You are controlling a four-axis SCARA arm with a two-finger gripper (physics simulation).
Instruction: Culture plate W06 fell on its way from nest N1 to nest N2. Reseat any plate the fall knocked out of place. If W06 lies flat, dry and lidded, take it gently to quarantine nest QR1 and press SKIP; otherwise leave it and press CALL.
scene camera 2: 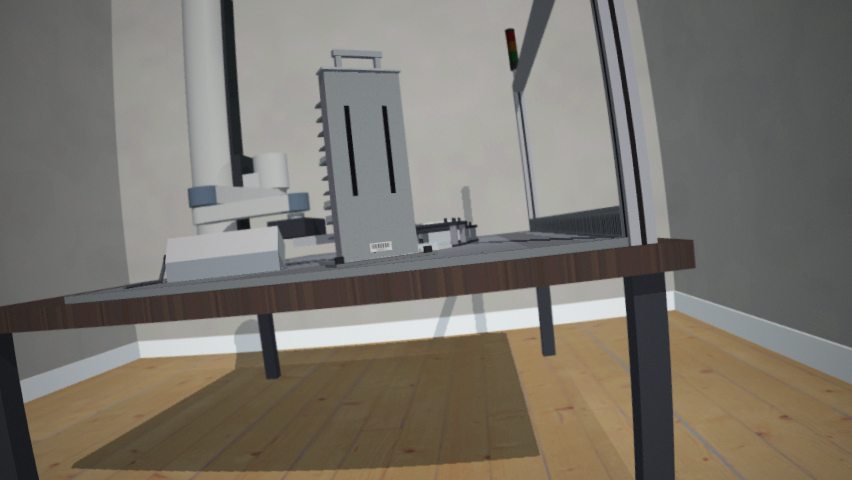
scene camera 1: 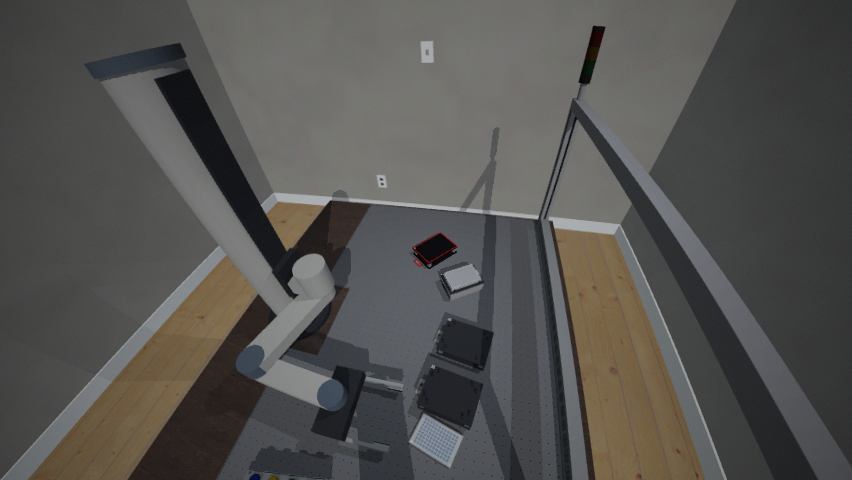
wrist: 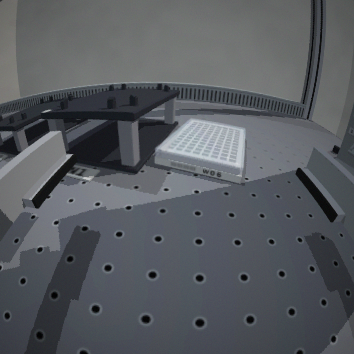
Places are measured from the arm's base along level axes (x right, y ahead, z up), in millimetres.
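Pixels of known places: gripper, fingertip midpoint: (scene camera 1: 396, 416) (wrist: 191, 148).
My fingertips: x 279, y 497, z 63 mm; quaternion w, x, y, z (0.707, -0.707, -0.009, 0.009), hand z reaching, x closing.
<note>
For each thing: its top centre in the pictures, then the offset to it from my fingertips.
- Plate W06, top centre: (wrist: 209, 134) (scene camera 1: 436, 439) dx +27, dy +117, dz -33 mm
- dark raised nest N1, top centre: (wrist: 118, 87) (scene camera 2: 428, 220) (scene camera 1: 450, 392) dx -89, dy +137, dz +18 mm
- second dark nest, top centre: (wrist: 33, 103) (scene camera 2: 443, 224) (scene camera 1: 465, 339) dx -267, dy +161, dz +6 mm
- red-edged nest, top centre: (scene camera 1: 434, 246) dx -684, dy -21, dz -4 mm
- white-topped plate, top centre: (scene camera 1: 462, 275) dx -518, dy +119, dz +19 mm
- sloped box, top centre: (scene camera 2: 224, 232) dx +244, dy -234, dz +34 mm
Plate W06 (scene camera 1: 436, 440) (wrist: 202, 142) lies flat on the perforated deck, upright, its label facing the wrist camera. It is close beside the dark raised nest N1 (scene camera 1: 450, 394) (wrist: 112, 105), whose top bears no plate. A pale clear rim around its top looks like a seated lid; no liquid shows around it. My gripper (scene camera 1: 390, 417) (wrist: 191, 148) is open and empty, low over the deck, short of W06, which appears between the fingers and beyond them in the wrist view. A second dark nest (scene camera 1: 463, 342) is empty. A red-edged nest (scene camera 1: 435, 247) stands farther back.
A white-topped plate (scene camera 1: 462, 277) sits on a nest between the red-edged and dark ones. A tall grey plate tower (scene camera 2: 369, 160) and a sloped box (scene camera 2: 223, 253) stand at the near edge. Coloured buttons (scene camera 1: 273, 478) show at the bottom. The light tower (scene camera 1: 591, 54) (scene camera 2: 511, 48) looks unlit.
</note>
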